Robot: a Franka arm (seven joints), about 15 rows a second.
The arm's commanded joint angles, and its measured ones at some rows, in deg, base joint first. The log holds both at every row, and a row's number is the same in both.
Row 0, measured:
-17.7, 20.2, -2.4, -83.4, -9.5, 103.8, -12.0
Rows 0 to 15, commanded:
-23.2, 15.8, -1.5, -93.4, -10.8, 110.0, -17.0
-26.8, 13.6, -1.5, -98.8, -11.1, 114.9, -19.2
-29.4, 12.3, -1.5, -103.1, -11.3, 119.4, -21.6
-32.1, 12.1, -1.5, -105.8, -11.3, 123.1, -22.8
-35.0, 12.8, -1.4, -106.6, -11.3, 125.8, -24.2
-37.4, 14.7, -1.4, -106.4, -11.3, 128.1, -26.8
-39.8, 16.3, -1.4, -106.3, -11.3, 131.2, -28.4
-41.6, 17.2, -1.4, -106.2, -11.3, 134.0, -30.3
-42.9, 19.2, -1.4, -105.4, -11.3, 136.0, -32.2
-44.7, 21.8, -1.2, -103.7, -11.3, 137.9, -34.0
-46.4, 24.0, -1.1, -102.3, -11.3, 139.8, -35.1
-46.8, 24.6, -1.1, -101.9, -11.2, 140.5, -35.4
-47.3, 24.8, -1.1, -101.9, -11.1, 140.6, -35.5
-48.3, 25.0, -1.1, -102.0, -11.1, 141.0, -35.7
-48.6, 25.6, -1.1, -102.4, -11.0, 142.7, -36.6
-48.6, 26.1, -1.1, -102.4, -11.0, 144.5, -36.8
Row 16, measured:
-47.3, 25.0, -2.4, -103.2, -10.3, 141.8, -35.9
